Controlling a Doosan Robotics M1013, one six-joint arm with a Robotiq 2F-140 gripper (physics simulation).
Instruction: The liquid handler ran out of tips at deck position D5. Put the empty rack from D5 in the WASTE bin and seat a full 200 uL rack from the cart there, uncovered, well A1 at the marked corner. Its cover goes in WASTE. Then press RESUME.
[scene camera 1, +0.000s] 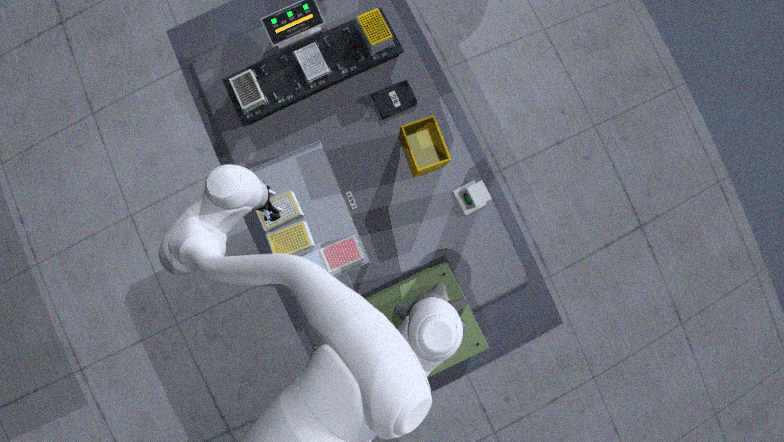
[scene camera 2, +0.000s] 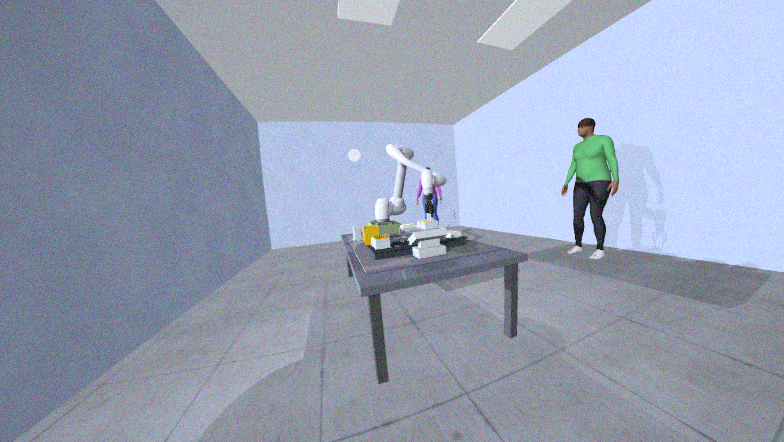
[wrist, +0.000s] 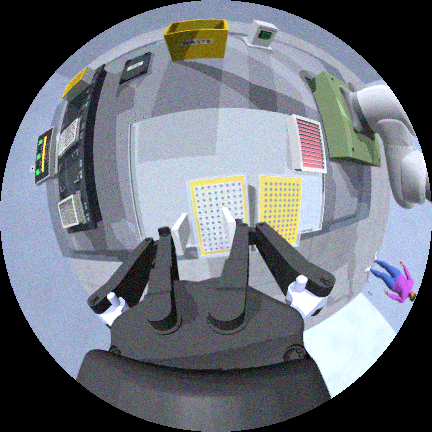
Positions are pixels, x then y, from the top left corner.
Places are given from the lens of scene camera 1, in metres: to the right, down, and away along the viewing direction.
white box with green button (scene camera 1: 471, 196): 0.26, -0.08, 1.25
dark plate (scene camera 1: 394, 99): 0.01, -0.45, 1.38
The marked spots on the white box with green button and the dark plate are 0.46 m apart.
